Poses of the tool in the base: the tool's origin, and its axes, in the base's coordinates. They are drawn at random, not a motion.
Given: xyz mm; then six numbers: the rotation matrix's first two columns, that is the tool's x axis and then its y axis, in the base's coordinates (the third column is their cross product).
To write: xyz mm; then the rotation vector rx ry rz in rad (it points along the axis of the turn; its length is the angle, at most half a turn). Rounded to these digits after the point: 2 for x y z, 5 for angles.
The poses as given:
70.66 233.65 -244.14 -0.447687 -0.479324 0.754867 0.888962 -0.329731 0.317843
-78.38 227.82 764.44 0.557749 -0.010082 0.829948 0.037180 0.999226 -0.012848
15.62 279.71 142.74 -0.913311 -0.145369 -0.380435 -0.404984 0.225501 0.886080
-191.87 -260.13 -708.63 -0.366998 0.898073 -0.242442 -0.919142 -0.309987 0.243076
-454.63 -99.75 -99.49 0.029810 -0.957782 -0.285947 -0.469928 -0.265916 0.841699
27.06 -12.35 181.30 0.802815 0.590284 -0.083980 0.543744 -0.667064 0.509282
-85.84 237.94 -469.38 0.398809 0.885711 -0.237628 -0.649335 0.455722 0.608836
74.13 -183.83 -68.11 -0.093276 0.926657 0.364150 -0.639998 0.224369 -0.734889
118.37 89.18 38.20 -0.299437 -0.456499 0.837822 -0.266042 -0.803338 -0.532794
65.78 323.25 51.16 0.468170 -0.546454 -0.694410 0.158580 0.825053 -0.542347
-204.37 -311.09 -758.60 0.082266 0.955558 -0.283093 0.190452 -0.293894 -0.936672
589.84 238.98 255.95 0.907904 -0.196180 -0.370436 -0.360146 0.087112 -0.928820
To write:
70.66 233.65 -244.14 -0.68765 -0.91361 -1.89890
-78.38 227.82 764.44 -0.03001 -0.97877 -0.02788
15.62 279.71 142.74 -0.52200 2.27981 1.75414
-191.87 -260.13 -708.63 -0.07230 0.40418 1.90485
-454.63 -99.75 -99.49 1.77850 -1.44786 -1.18464
27.06 -12.35 181.30 2.46477 0.84029 0.11902
-85.84 237.94 -469.38 0.46146 0.58575 1.01580
74.13 -183.83 -68.11 -0.37674 -0.97978 1.36220
118.37 89.18 38.20 -1.77687 0.92711 -2.25073
65.78 323.25 51.16 -0.43739 0.99681 -0.44943
-204.37 -311.09 -758.60 -1.60492 -1.16237 1.27935
589.84 238.98 255.95 -1.49494 0.45889 0.12864

